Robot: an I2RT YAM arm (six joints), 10 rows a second.
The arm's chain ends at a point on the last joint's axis. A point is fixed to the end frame.
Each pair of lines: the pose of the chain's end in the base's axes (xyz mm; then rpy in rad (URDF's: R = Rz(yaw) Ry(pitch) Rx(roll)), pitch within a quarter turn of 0, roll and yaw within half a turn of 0), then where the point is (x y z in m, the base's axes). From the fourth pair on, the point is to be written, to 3 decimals.
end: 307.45 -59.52 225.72 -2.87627 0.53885 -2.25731
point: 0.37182 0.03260 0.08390
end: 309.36 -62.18 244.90 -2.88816 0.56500 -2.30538
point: 0.37892 0.03085 0.10615
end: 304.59 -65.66 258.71 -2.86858 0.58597 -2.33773
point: 0.38172 0.02478 0.12227
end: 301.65 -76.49 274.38 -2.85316 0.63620 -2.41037
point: 0.392 0.011 0.144
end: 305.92 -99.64 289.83 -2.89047 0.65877 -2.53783
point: 0.405 -0.018 0.163
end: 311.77 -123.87 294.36 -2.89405 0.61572 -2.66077
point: 0.415 -0.057 0.162
